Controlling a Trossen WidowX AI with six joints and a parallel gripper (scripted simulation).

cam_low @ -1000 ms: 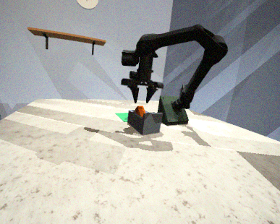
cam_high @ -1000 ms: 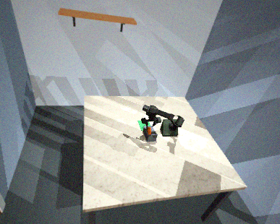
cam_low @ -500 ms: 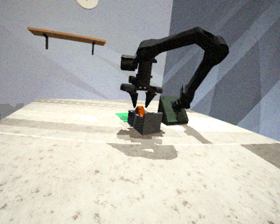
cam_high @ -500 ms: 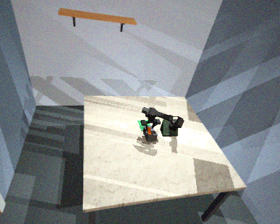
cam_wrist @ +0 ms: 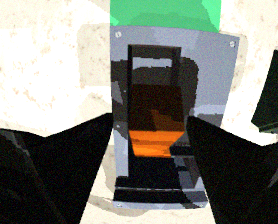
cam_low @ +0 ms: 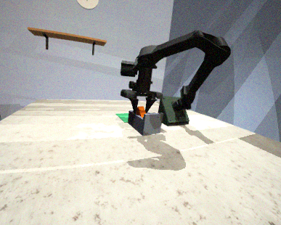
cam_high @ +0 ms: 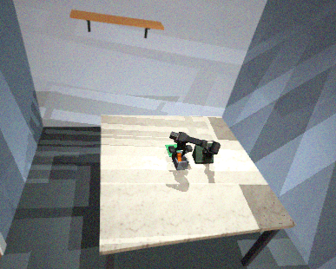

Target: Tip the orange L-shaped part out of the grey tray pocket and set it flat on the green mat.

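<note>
Right now the green mat is 15 cm to the right of my gripper tip and 8 cm below it. Round my gripper tip: orange L-shaped part 3 cm to the left, 3 cm below, 2 cm behind.
</note>
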